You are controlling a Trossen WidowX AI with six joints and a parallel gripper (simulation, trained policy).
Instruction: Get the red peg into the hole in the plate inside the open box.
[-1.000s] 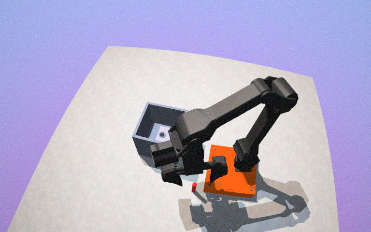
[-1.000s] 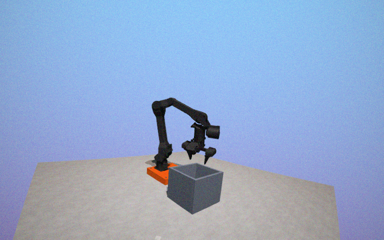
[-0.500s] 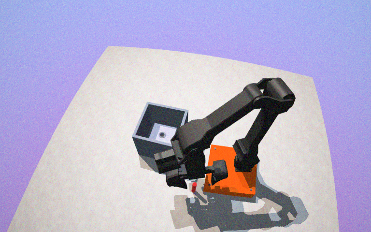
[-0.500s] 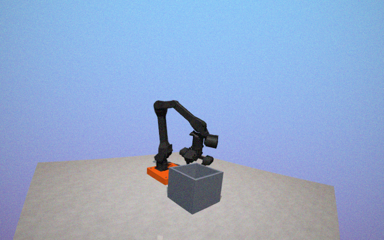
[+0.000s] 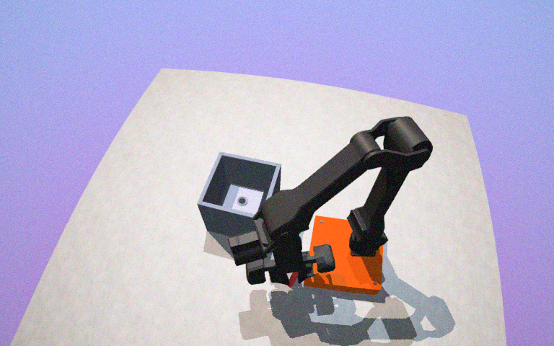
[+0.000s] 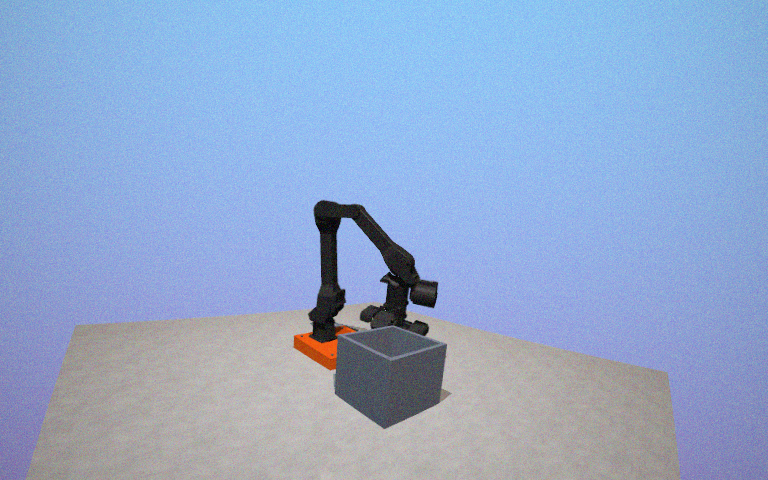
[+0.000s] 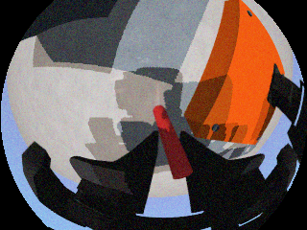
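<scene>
Now: the pale plate 150 mm ahead of my gripper tip, 190 mm to the right of it and 10 mm above it. Round my gripper tip: red peg: 10 mm ahead, 10 mm to the right, 10 mm above.
</scene>
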